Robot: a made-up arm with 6 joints. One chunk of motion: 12 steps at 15 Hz.
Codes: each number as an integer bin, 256 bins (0 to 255) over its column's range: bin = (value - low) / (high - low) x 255, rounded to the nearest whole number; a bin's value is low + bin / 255 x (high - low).
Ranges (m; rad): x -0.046..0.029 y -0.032..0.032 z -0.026..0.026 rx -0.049..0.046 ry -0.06..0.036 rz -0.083..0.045
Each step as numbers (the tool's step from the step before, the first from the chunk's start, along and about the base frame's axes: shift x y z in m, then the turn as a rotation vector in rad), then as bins.
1 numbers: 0.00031 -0.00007 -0.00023 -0.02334 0.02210 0.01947
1 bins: 157 127 126 69 218 204
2 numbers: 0.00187 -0.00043 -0.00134 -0.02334 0.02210 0.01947
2 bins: 163 126 121 69 218 204
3 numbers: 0.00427 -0.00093 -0.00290 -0.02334 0.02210 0.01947
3 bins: 171 124 113 69 218 204
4 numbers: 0.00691 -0.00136 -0.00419 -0.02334 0.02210 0.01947
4 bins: 180 122 107 69 218 204
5 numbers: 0.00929 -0.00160 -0.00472 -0.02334 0.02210 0.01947
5 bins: 188 121 104 69 218 204
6 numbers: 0.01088 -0.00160 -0.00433 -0.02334 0.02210 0.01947
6 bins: 193 121 106 69 218 204
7 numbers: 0.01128 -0.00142 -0.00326 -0.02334 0.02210 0.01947
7 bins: 195 122 112 69 218 204
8 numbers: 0.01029 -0.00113 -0.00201 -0.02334 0.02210 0.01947
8 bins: 191 123 118 69 218 204
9 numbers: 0.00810 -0.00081 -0.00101 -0.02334 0.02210 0.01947
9 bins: 184 124 123 69 218 204
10 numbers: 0.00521 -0.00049 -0.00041 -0.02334 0.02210 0.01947
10 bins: 174 126 125 69 218 204
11 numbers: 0.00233 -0.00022 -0.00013 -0.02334 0.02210 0.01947
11 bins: 164 127 127 69 218 204
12 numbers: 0.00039 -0.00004 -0.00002 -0.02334 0.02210 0.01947
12 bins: 158 127 127 69 218 204
